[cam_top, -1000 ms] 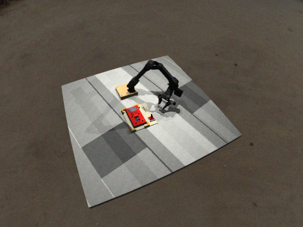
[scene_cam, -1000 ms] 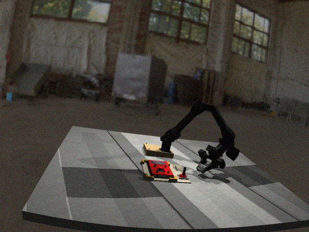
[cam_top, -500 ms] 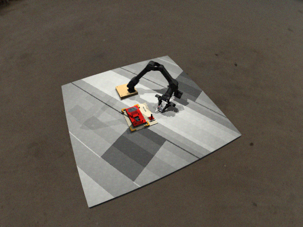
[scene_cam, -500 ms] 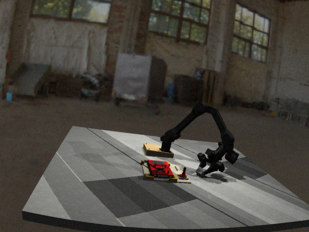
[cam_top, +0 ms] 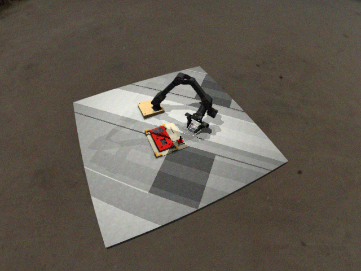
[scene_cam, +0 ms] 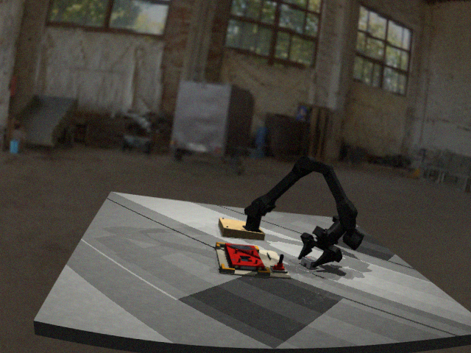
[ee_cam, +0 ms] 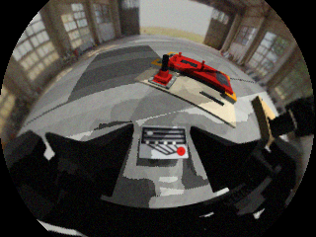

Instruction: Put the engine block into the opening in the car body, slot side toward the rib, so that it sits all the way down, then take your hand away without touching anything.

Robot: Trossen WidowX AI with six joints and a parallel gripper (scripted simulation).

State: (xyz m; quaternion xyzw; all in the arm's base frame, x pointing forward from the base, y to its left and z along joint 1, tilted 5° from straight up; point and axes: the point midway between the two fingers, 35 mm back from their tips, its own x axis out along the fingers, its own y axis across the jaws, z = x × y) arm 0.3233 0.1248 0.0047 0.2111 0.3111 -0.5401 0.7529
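My gripper tip is now 10 mm to the right of the engine block and 10 mm above it.
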